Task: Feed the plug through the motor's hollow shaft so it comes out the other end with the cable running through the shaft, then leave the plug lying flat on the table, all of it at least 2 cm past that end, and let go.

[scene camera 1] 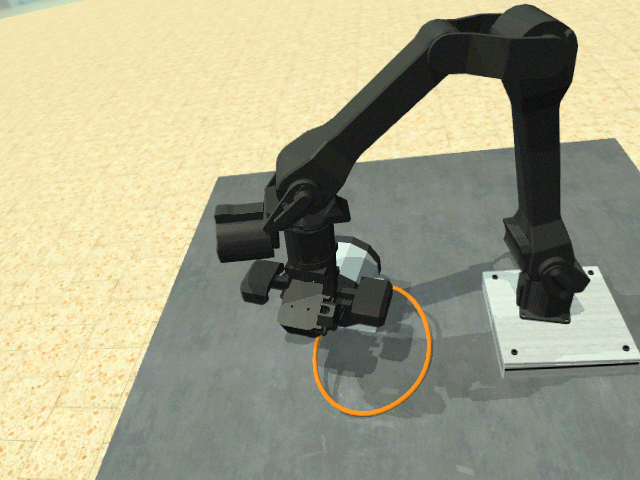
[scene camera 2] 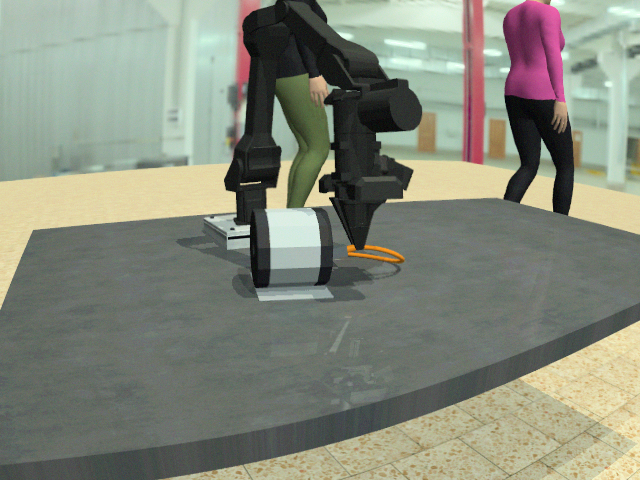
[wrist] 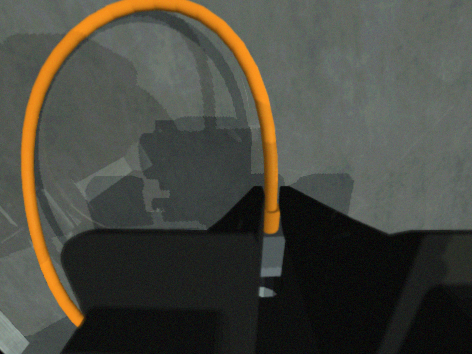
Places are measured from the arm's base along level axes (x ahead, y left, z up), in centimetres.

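Where they show: gripper, fingertip midpoint: (scene camera 2: 358, 249) (wrist: 270, 195); arm's base at its link origin: (scene camera 1: 543, 304).
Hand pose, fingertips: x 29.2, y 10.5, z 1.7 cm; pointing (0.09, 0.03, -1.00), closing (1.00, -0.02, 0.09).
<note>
Each offset is from my fingertips to the top centre of the thing. "spot": to the spot under its first point. Level surfaces: height alone.
The motor @[dx -0.8, dy -9.5, dz +5.5 cm] (scene camera 1: 359, 260) (scene camera 2: 294, 242) is a white drum with black end rings, lying on its side on the table. My gripper (scene camera 2: 360, 246) (wrist: 270, 195) is shut on the grey plug @[dx +0.0, dy -3.2, dz +0.7 cm] (wrist: 273, 255), low above the table, beside the motor's right end in scene camera 2. The plug's pale nose shows behind the fingers in the wrist view. A grey piece between motor and fingers in scene camera 2 looks like the plug; whether its nose is inside the shaft cannot be told. The orange cable (scene camera 1: 430, 343) (scene camera 2: 400, 258) (wrist: 29, 150) makes a wide loop from the plug back towards the motor.
The arm's silver base plate (scene camera 1: 563, 351) (scene camera 2: 219, 227) is bolted to the dark grey table @[dz -4.7 cm] (scene camera 1: 206, 413) (scene camera 2: 155, 361). A pale foot @[spot: dx +3.9, dy -9.7, dz -4.5 cm] (scene camera 2: 294, 294) shows under the motor. Two people stand beyond the table in scene camera 2. The table's edge lies left of the arm in scene camera 1.
</note>
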